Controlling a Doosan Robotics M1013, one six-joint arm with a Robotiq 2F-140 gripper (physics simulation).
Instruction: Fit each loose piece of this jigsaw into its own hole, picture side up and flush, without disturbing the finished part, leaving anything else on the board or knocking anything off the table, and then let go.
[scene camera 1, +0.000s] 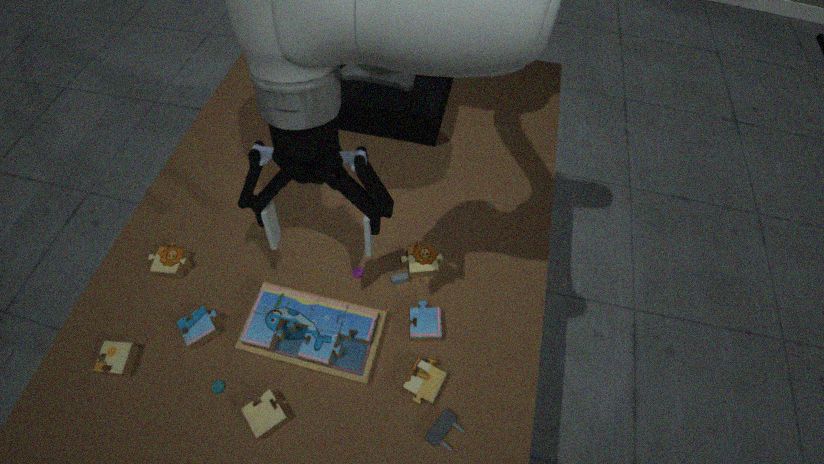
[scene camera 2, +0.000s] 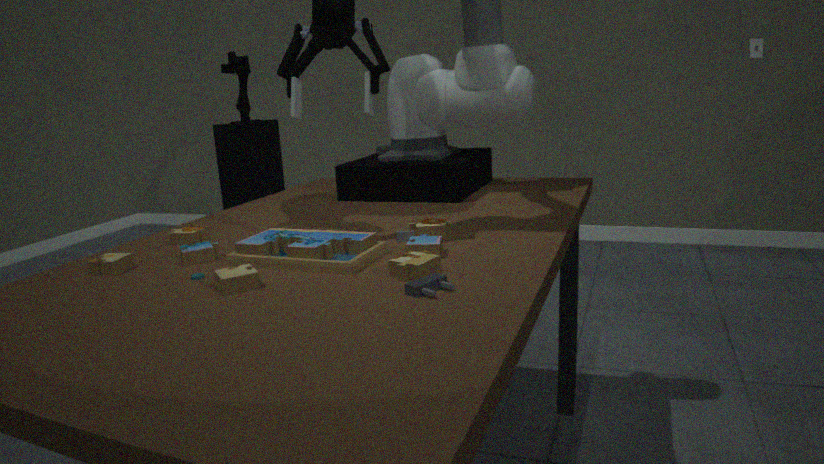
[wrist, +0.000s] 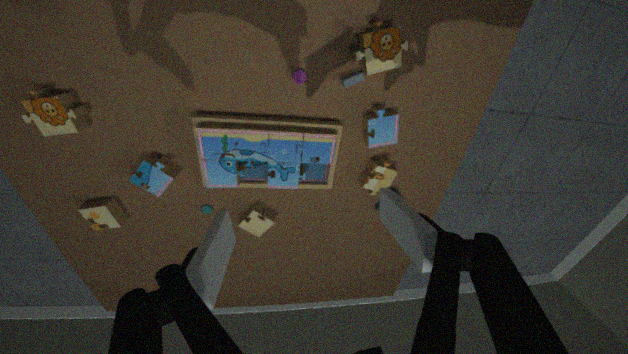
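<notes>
The whale jigsaw board (scene camera 1: 374, 345) (scene camera 2: 288, 261) (wrist: 337, 155) has two open holes in its front row: one left of the middle (scene camera 1: 286, 345) (wrist: 254, 172) and one at the right corner (scene camera 1: 356, 352) (wrist: 316, 172). A blue loose piece with a pink edge (scene camera 1: 425, 321) (scene camera 2: 424, 242) (wrist: 383, 129) lies picture side up to the right of the board. Another blue piece (scene camera 1: 197, 326) (scene camera 2: 197, 251) (wrist: 155, 179) lies turned, picture side up, to its left. My gripper (scene camera 1: 321, 251) (scene camera 2: 332, 115) (wrist: 307, 214) is wide open and empty, high above the table.
Lion pieces (scene camera 1: 168, 259) (scene camera 1: 424, 259) and cream pieces (scene camera 1: 115, 357) (scene camera 1: 265, 413) (scene camera 1: 426, 381) lie around the board. A purple disc (scene camera 1: 358, 272), a teal disc (scene camera 1: 217, 386), a small grey block (scene camera 1: 399, 277) and a dark pronged object (scene camera 1: 442, 427) also lie on the table.
</notes>
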